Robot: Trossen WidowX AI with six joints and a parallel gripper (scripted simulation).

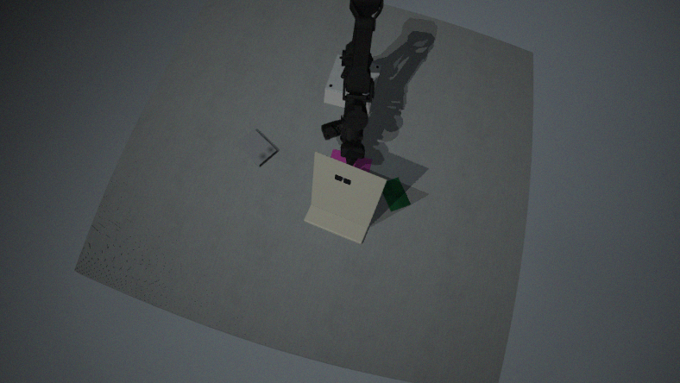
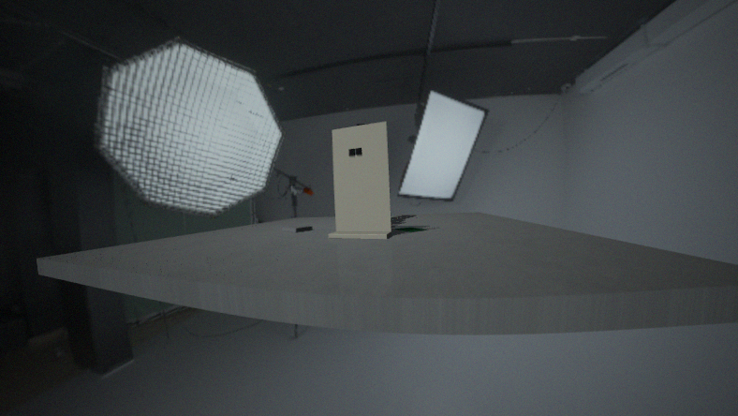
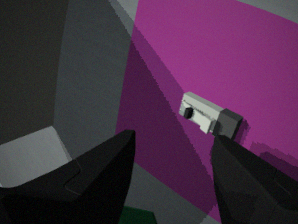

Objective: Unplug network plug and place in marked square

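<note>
The network plug is 30 mm below my gripper tip. The rest, counted from my gripper tip: marked square: 20 mm ahead, 150 mm to the left, 30 mm below; then upright panel: 150 mm ahead, 20 mm to the left, 110 mm above; then magenta square: 30 mm below.
</note>
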